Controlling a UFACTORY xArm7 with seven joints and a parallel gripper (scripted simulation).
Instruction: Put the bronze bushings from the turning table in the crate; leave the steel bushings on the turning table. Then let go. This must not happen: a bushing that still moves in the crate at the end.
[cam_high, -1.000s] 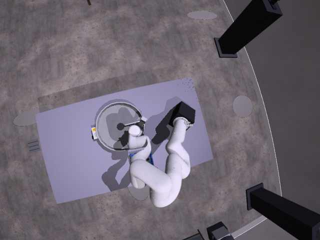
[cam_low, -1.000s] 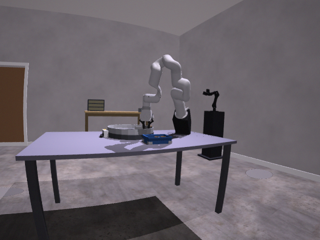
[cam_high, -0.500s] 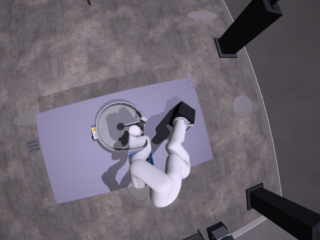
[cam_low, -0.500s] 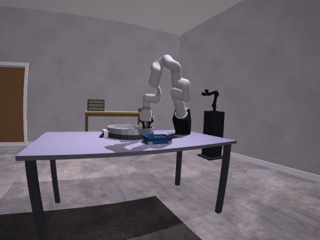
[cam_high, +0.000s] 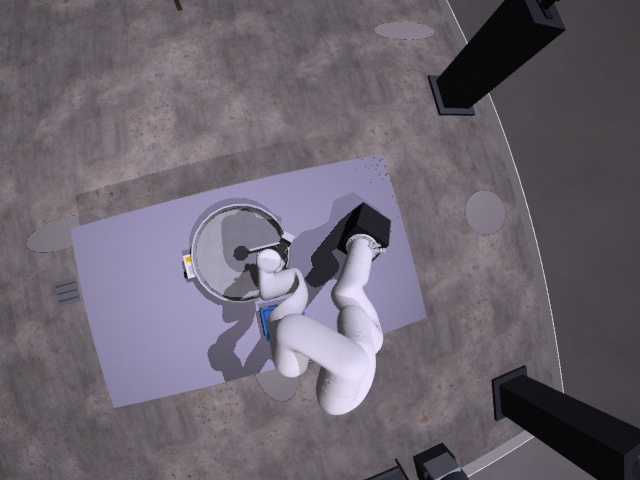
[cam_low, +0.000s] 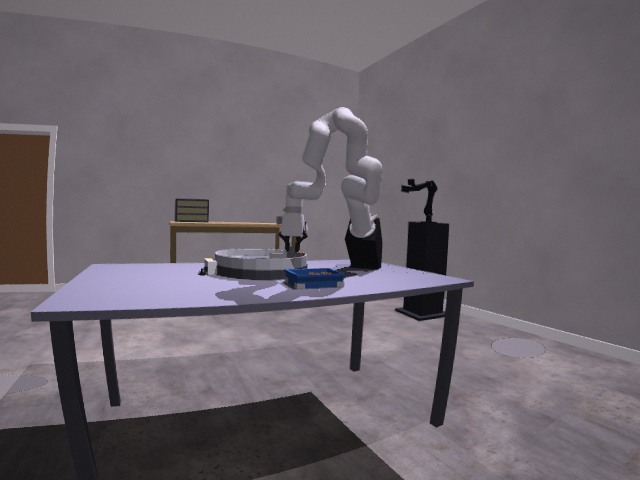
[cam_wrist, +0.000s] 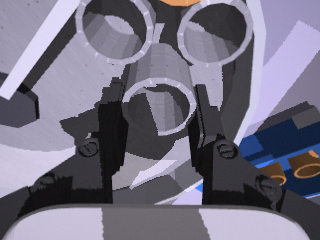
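Now: the round grey turning table 130 mm ahead of my hand, 70 mm below it and 60 mm to the right of it. Round my hand: blue crate (270 mm to the left, 90 mm below).
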